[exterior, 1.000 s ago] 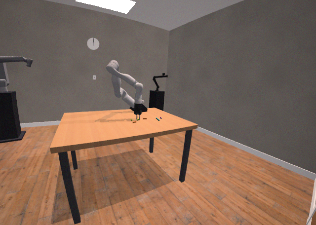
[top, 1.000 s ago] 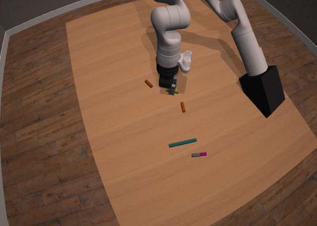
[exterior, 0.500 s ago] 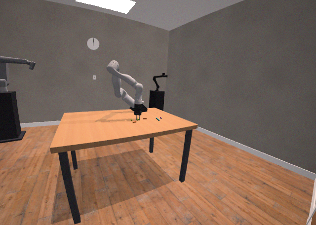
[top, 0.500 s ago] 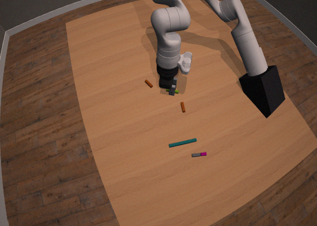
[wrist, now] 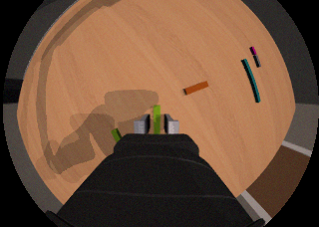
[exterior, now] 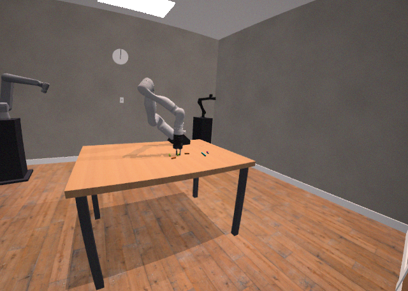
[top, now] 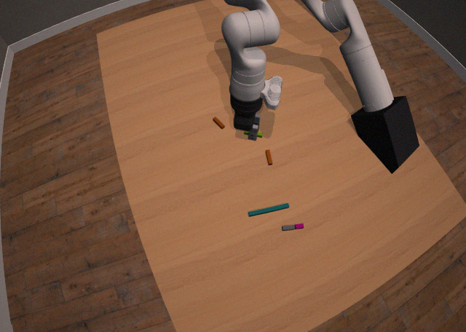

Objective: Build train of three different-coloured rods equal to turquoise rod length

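Right now the grey rod is 260 mm to the left of my hand, 80 mm ahead of it and 10 mm below it. The rest, counted from my hand: turquoise rod: 200 mm to the left, 90 mm ahead, 10 mm below; then magenta rod: 270 mm to the left, 50 mm ahead, 10 mm below.
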